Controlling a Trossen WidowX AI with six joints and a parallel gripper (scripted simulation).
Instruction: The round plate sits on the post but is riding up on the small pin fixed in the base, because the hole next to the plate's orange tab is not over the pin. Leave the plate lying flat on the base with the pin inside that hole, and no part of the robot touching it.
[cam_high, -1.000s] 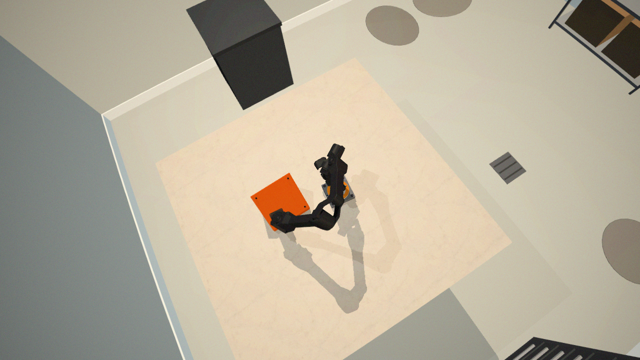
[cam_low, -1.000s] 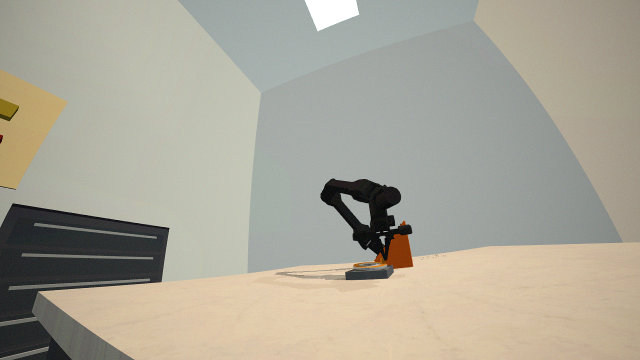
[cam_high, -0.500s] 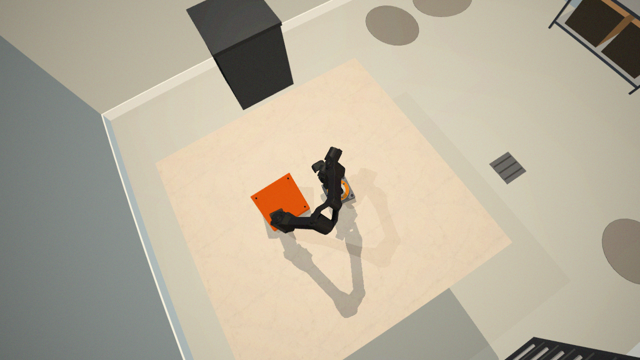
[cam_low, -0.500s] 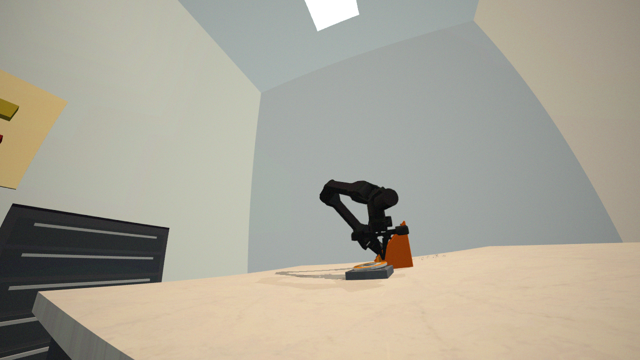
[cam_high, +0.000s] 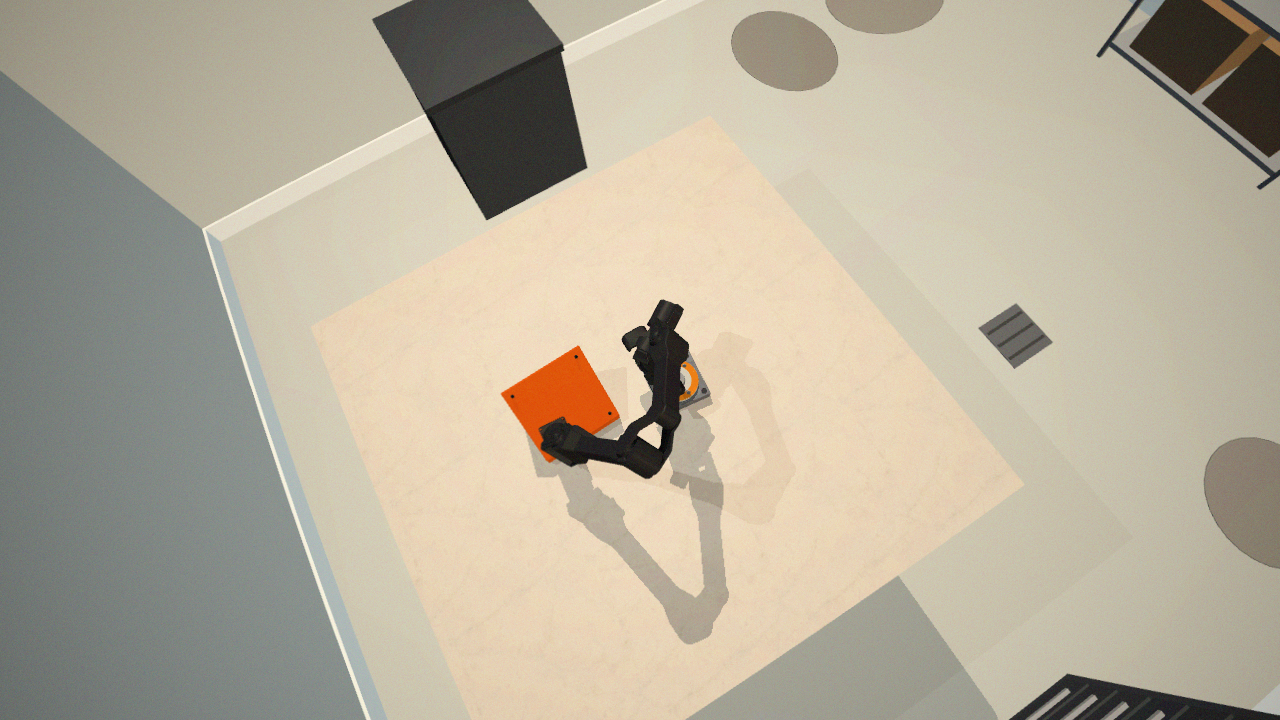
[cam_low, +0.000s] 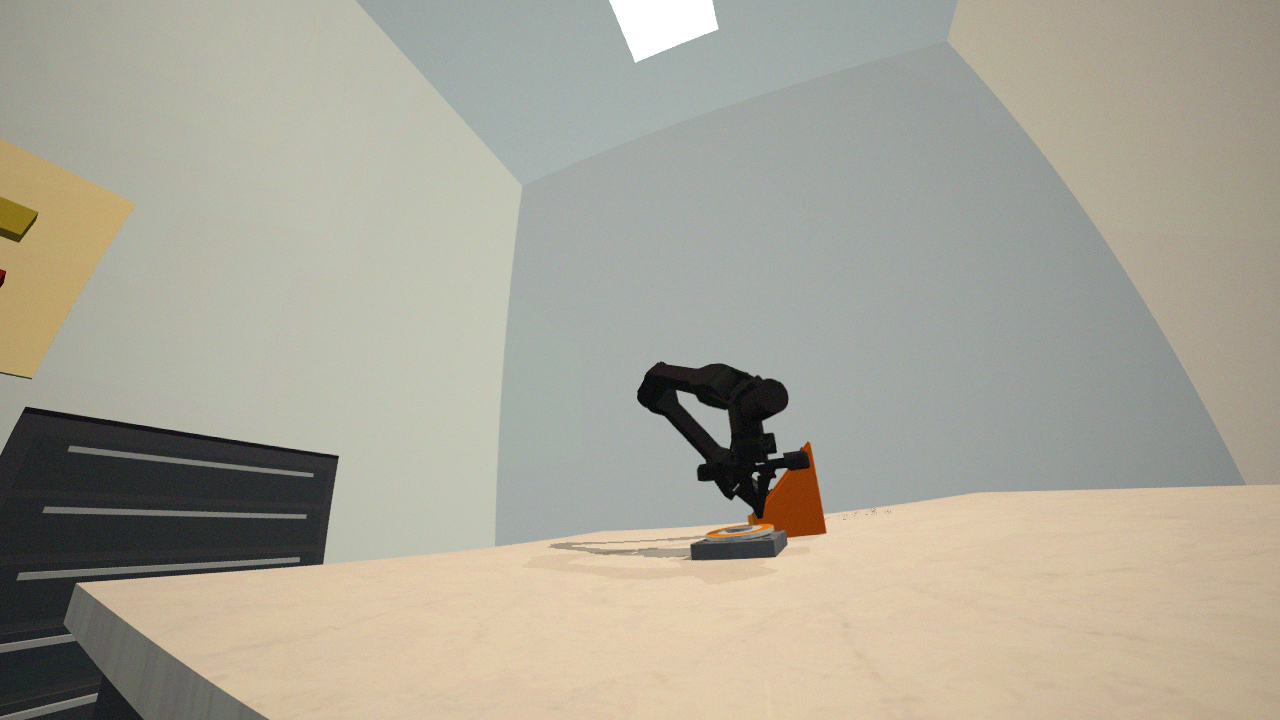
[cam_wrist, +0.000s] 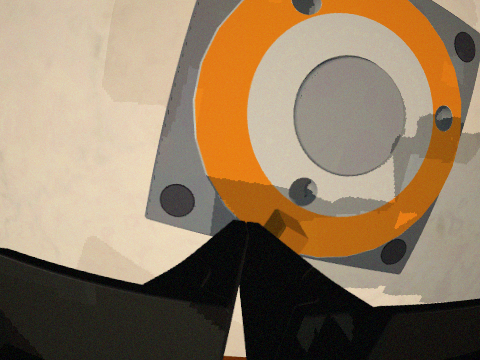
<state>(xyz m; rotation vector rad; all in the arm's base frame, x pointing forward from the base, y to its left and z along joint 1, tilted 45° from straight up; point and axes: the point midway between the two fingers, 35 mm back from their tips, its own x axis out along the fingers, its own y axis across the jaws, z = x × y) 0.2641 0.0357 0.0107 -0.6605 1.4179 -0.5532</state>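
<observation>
Right now my gripper tip is 2 cm short of the round plate, 2 cm to the left of it and 1 cm above it. Round my gripper tip: base 4 cm ahead, 3 cm to the right, 2 cm below.
</observation>
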